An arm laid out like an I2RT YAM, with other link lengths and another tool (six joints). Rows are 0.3 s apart.
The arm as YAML. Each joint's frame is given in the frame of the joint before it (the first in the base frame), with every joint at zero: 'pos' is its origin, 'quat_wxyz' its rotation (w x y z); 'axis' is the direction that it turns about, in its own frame. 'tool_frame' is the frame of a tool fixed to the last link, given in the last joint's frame.
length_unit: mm
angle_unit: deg
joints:
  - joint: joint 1
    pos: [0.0, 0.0, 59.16]
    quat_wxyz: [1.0, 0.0, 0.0, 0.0]
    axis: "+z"
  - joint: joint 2
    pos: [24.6, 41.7, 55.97]
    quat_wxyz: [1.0, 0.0, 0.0, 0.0]
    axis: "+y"
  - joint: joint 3
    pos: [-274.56, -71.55, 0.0]
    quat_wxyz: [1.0, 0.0, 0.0, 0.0]
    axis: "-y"
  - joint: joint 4
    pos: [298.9, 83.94, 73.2]
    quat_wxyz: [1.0, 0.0, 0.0, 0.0]
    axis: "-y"
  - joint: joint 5
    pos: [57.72, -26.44, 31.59]
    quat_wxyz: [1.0, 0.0, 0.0, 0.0]
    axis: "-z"
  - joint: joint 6
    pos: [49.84, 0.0, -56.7]
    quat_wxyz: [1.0, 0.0, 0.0, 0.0]
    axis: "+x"
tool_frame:
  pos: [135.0, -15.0, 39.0]
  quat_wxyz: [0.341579, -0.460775, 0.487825, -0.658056]
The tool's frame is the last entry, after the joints.
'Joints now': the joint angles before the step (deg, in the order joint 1, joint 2, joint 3, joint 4, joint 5, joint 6). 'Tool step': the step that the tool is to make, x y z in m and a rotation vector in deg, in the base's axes. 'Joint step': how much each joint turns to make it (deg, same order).
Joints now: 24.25, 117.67, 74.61, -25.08, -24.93, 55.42
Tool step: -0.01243, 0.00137, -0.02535, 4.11, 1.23, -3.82
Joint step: -0.09, 0.00, -6.51, 9.59, -2.42, 5.70
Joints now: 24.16, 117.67, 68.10, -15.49, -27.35, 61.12
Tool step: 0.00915, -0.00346, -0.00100, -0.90, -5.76, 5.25
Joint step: -0.85, 0.00, -1.36, 2.74, 0.20, -7.71
